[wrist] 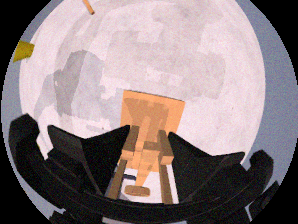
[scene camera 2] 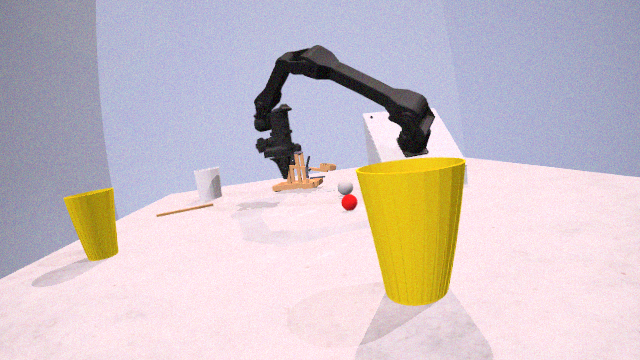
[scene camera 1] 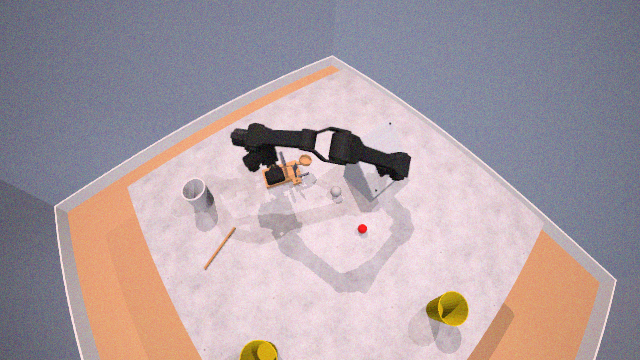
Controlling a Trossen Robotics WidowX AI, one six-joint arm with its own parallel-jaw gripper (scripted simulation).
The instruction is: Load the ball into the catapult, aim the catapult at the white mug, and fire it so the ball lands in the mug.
Observation:
I see my gripper, a white mug and a wooden catapult.
My gripper also shows in the wrist view and in scene camera 1.

